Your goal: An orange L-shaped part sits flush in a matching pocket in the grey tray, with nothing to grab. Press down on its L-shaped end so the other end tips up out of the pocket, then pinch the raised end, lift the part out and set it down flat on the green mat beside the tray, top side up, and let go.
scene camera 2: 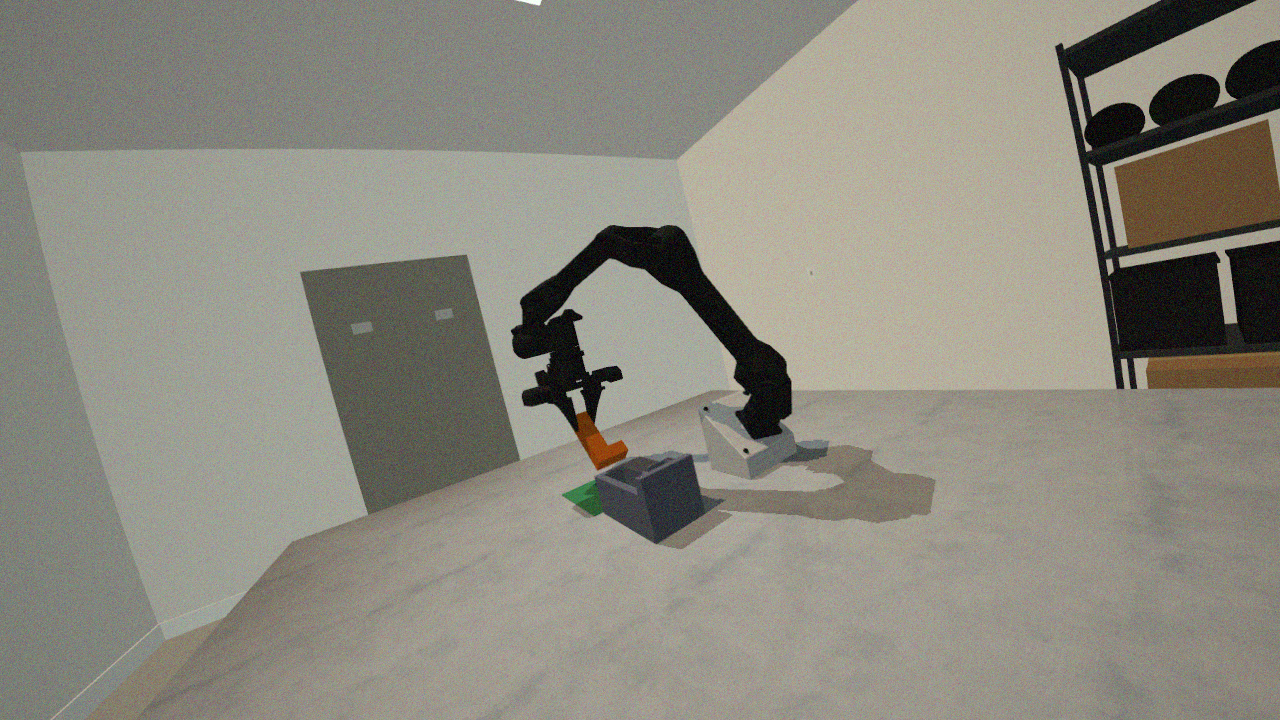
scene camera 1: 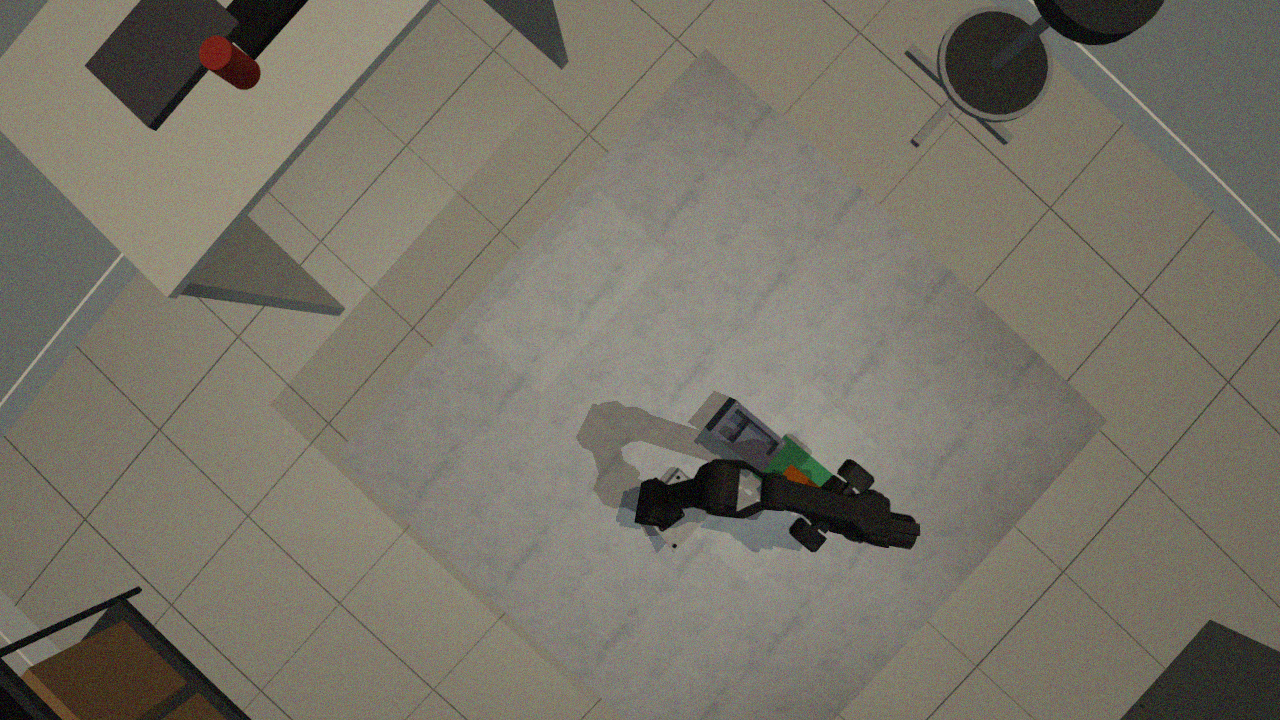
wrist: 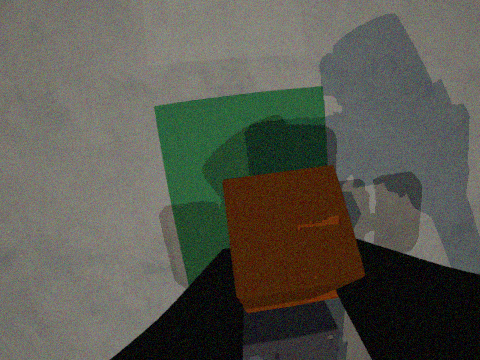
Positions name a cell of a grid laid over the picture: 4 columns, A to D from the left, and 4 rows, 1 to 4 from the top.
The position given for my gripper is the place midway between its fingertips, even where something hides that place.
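I see my gripper in scene camera 2 (B3). My gripper is there again in scene camera 1 (C3), and the gripper shows in the wrist view (C3) as well.
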